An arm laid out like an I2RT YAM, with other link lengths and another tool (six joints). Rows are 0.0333 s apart.
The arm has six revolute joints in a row. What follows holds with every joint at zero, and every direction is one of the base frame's.
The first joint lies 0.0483 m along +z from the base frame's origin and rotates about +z.
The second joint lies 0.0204 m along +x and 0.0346 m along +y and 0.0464 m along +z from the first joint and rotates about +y.
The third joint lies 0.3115 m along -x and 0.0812 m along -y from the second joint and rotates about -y.
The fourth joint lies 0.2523 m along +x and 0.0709 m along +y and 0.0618 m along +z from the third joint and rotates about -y.
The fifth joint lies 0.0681 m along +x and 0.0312 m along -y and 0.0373 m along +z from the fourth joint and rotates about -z.
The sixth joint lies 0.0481 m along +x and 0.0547 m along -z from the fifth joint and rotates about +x.
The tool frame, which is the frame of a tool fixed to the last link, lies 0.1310 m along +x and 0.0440 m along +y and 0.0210 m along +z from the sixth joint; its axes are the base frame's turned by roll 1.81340, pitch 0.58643 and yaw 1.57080 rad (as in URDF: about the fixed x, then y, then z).
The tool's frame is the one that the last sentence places.
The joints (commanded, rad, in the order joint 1, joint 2, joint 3, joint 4, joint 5, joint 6), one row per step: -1.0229, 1.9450, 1.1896, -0.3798, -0.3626, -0.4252; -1.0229, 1.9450, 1.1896, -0.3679, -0.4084, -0.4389; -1.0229, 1.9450, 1.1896, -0.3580, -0.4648, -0.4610; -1.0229, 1.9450, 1.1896, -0.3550, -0.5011, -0.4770; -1.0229, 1.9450, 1.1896, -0.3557, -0.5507, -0.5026; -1.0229, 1.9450, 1.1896, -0.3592, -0.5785, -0.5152; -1.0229, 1.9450, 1.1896, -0.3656, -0.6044, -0.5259; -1.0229, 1.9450, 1.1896, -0.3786, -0.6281, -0.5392; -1.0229, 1.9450, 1.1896, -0.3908, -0.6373, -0.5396; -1.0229, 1.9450, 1.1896, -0.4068, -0.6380, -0.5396; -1.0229, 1.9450, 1.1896, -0.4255, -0.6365, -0.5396; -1.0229, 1.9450, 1.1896, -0.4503, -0.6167, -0.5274; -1.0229, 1.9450, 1.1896, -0.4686, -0.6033, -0.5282; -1.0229, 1.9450, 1.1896, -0.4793, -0.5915, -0.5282; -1.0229, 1.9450, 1.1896, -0.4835, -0.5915, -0.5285
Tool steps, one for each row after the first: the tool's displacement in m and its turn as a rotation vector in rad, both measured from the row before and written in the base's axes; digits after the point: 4 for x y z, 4 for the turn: 0.0056, 0.0039, 0.0053, 0.0042, -0.0396, 0.0311; 0.0058, 0.0059, 0.0064, 0.0054, -0.0458, 0.0427; 0.0031, 0.0044, 0.0040, 0.0048, -0.0279, 0.0288; 0.0033, 0.0069, 0.0052, 0.0077, -0.0359, 0.0419; 0.0015, 0.0042, 0.0029, 0.0078, -0.0190, 0.0218; 0.0010, 0.0044, 0.0026, 0.0105, -0.0163, 0.0193; 0.0001, 0.0051, 0.0020, 0.0133, -0.0115, 0.0200; -0.0005, 0.0029, 0.0005, 0.0145, -0.0008, 0.0041; -0.0014, 0.0025, -0.0008, 0.0140, 0.0078, 0.0003; -0.0018, 0.0027, -0.0012, 0.0152, 0.0109, -0.0006; -0.0034, 0.0013, -0.0036, 0.0196, 0.0292, -0.0165; -0.0028, 0.0015, -0.0026, 0.0086, 0.0202, -0.0041; -0.0020, 0.0005, -0.0020, 0.0033, 0.0151, -0.0040; -0.0004, 0.0007, -0.0002, 0.0034, 0.0022, 0.0002
